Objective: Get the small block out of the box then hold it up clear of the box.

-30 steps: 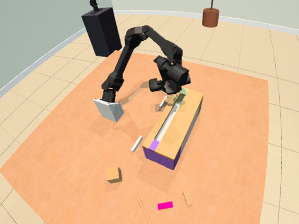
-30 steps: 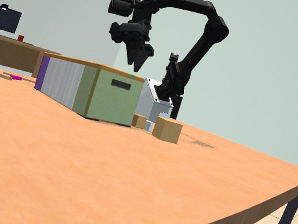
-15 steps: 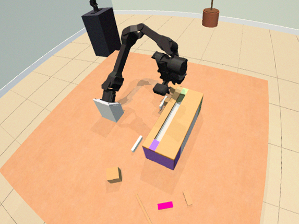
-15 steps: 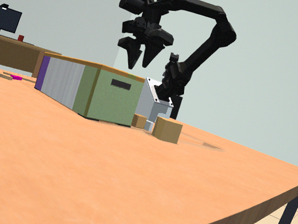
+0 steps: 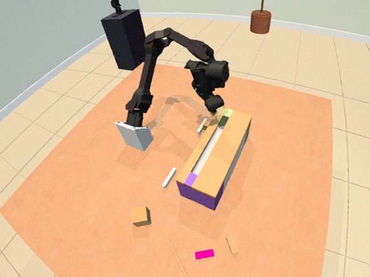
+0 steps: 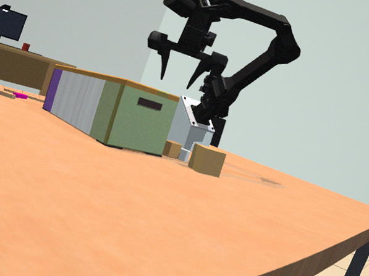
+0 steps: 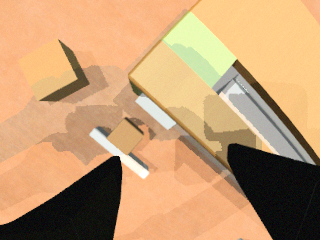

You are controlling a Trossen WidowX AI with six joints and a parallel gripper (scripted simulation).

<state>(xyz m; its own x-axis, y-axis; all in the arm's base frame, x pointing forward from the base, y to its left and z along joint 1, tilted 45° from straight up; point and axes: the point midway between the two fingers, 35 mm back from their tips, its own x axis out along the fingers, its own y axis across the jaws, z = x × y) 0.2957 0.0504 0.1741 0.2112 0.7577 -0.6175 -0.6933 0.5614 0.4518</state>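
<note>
Right now my gripper tip is 30 mm past the tan block, 20 mm to the right of it and 140 mm above it. Round my gripper tip: long box 40 mm ahead, 140 mm to the right, 90 mm below; then thin stick 120 mm ahead, 560 mm to the right, 150 mm below.
</note>
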